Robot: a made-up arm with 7 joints. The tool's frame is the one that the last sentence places.
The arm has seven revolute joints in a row. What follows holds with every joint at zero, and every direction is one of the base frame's.
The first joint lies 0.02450 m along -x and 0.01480 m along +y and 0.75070 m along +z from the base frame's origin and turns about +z.
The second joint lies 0.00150 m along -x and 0.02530 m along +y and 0.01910 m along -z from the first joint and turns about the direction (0, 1, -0.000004).
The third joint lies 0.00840 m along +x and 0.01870 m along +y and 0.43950 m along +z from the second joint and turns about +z.
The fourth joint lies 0.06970 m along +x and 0.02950 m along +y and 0.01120 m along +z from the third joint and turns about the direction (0, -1, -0.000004).
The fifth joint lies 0.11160 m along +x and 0.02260 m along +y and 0.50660 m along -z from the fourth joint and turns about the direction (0, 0.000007, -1).
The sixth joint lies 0.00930 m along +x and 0.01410 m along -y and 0.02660 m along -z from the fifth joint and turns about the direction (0, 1, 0.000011).
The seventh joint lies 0.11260 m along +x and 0.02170 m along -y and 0.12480 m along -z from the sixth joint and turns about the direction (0, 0.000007, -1).
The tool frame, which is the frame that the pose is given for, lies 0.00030 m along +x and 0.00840 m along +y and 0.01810 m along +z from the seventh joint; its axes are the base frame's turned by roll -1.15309, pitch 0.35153 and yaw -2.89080 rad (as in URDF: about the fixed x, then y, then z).
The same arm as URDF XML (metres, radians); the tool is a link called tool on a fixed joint. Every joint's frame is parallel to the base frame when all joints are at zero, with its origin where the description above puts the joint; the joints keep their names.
<robot name="arm">
<link name="base"/>
<link name="link1"/>
<link name="link2"/>
<link name="link3"/>
<link name="link4"/>
<link name="link5"/>
<link name="link6"/>
<link name="link7"/>
<link name="tool"/>
<joint name="joint 1" type="continuous"><parent link="base"/><child link="link1"/><origin xyz="-0.0245 0.0148 0.7507"/><axis xyz="0 0 1"/></joint>
<joint name="joint 2" type="continuous"><parent link="link1"/><child link="link2"/><origin xyz="-0.0015 0.0253 -0.0191"/><axis xyz="0 1 0"/></joint>
<joint name="joint 3" type="continuous"><parent link="link2"/><child link="link3"/><origin xyz="0.0084 0.0187 0.4395"/><axis xyz="0 0 1"/></joint>
<joint name="joint 4" type="continuous"><parent link="link3"/><child link="link4"/><origin xyz="0.0697 0.0295 0.0112"/><axis xyz="0 -1 0"/></joint>
<joint name="joint 5" type="continuous"><parent link="link4"/><child link="link5"/><origin xyz="0.1116 0.0226 -0.5066"/><axis xyz="0 0 -1"/></joint>
<joint name="joint 6" type="continuous"><parent link="link5"/><child link="link6"/><origin xyz="0.0093 -0.0141 -0.0266"/><axis xyz="0 1 0"/></joint>
<joint name="joint 7" type="continuous"><parent link="link6"/><child link="link7"/><origin xyz="0.1126 -0.0217 -0.1248"/><axis xyz="0 0 -1"/></joint>
<joint name="tool_fixed" type="fixed"><parent link="link7"/><child link="tool"/><origin xyz="0.0003 0.0084 0.0181" rpy="-1.1531 0.3515 -2.8908"/></joint>
</robot>

